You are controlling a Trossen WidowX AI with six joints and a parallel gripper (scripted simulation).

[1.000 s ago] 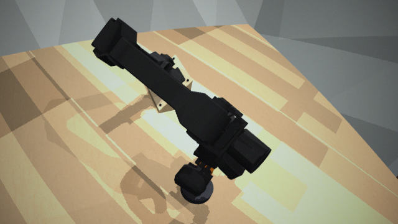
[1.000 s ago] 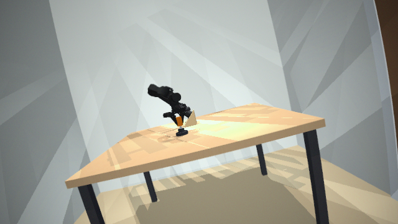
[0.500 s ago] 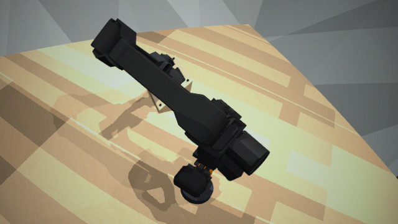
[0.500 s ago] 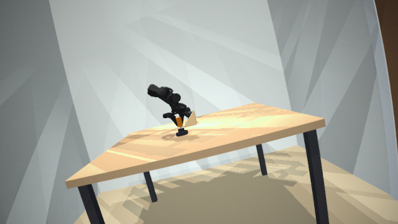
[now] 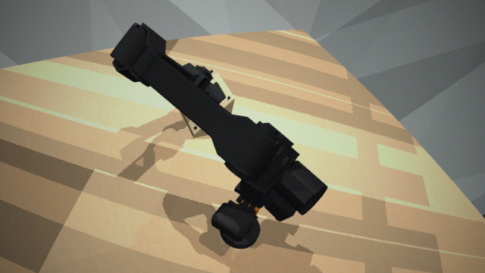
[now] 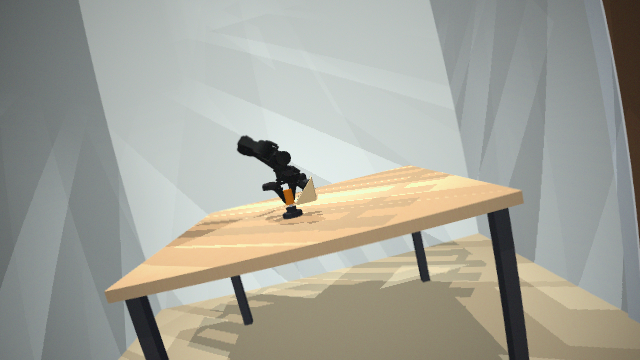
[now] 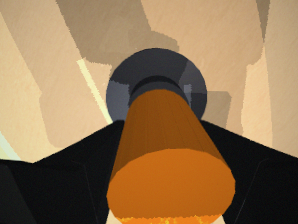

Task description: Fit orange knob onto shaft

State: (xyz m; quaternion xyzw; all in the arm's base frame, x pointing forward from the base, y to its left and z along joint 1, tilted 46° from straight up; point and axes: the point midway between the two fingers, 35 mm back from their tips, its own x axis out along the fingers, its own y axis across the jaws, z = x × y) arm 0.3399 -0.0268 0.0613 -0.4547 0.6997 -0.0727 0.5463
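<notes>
Right now my gripper tip is 3 cm above the pedestal with D-shaped shaft. The rest, counted from my gripper tip: orange knob (3 cm above).
</notes>
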